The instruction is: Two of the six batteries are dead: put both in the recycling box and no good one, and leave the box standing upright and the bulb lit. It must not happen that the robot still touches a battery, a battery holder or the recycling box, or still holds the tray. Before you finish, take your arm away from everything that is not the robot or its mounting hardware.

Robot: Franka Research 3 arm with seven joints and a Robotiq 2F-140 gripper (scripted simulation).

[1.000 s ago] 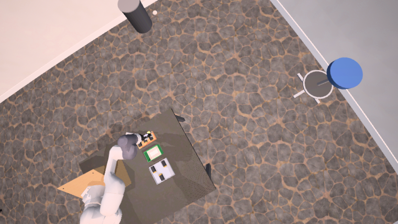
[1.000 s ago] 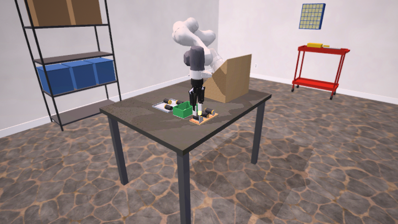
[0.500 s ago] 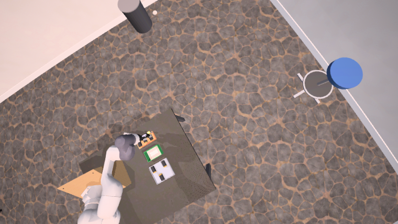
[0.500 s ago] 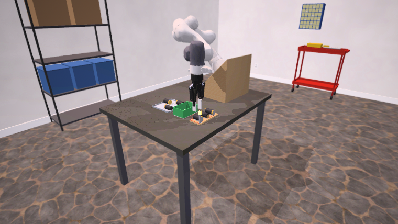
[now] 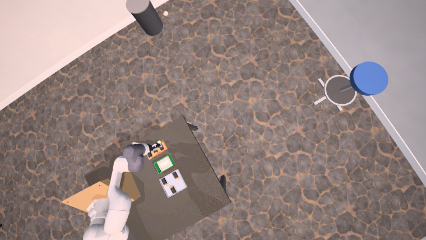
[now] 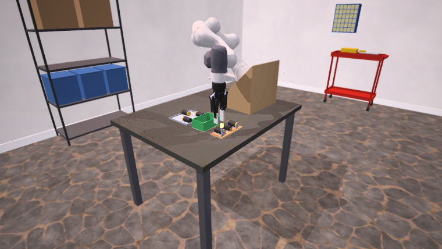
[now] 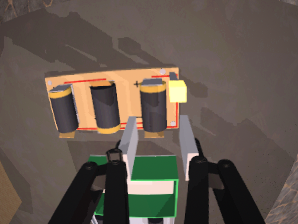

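My gripper is now 40 mm to the right of the bulb, 40 mm above it and 20 mm short of it. From my hand the other things lie so: white tray (330 mm to the right, 110 mm below, 100 mm behind); green recycling box (140 mm to the right, 100 mm below, 60 mm behind).
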